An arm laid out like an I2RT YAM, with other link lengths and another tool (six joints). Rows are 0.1 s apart.
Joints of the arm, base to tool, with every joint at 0 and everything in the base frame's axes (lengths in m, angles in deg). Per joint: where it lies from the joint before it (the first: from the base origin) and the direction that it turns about. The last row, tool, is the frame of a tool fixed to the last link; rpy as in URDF.
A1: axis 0 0 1 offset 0 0 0.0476
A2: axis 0 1 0 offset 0.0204 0.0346 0.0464
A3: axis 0 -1 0 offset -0.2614 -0.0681 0
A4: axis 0 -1 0 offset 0.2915 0.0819 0.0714
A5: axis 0 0 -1 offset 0.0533 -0.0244 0.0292
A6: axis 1 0 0 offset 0.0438 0 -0.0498
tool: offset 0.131 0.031 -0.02 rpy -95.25 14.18 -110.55
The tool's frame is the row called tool.
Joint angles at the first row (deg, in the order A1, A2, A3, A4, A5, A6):
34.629 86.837 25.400 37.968 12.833 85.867
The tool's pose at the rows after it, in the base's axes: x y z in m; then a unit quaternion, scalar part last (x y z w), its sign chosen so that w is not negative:
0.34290 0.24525 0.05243 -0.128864 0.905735 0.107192 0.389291
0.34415 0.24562 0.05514 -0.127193 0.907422 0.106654 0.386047
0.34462 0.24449 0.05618 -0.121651 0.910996 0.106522 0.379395
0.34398 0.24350 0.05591 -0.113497 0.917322 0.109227 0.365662
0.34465 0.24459 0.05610 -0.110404 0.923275 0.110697 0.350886
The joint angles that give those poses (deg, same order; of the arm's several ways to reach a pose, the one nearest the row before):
34.630 86.487 25.401 37.881 12.744 86.133
34.629 85.872 26.013 36.219 12.831 86.395
34.630 85.169 26.456 34.195 13.094 87.185
34.717 84.290 27.070 31.034 13.184 88.766
34.716 83.848 28.297 27.608 12.834 89.820

